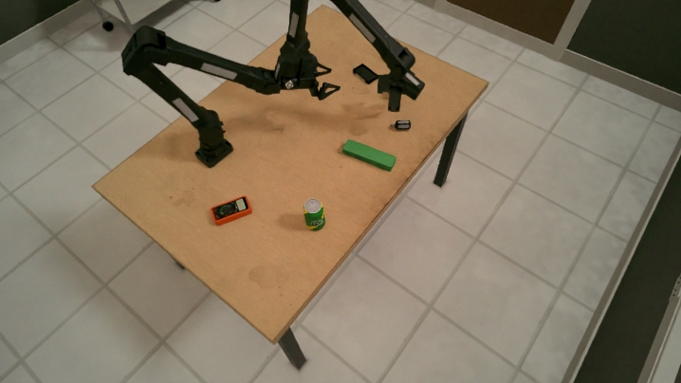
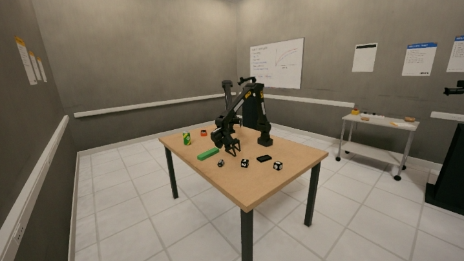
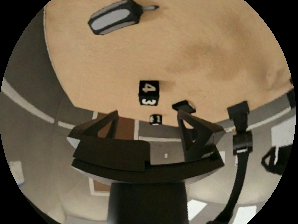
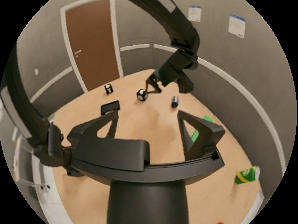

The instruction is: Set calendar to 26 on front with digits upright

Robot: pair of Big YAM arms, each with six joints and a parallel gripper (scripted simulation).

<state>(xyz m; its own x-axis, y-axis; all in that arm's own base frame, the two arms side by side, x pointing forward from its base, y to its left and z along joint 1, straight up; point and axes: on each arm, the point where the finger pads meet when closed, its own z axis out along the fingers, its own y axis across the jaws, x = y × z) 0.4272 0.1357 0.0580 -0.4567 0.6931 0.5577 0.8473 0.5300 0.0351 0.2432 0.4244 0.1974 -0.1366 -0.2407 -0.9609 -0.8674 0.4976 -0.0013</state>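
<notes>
The black calendar cube is 70 mm below my left hand, 50 mm to the left of it and 20 mm behind it.
</notes>
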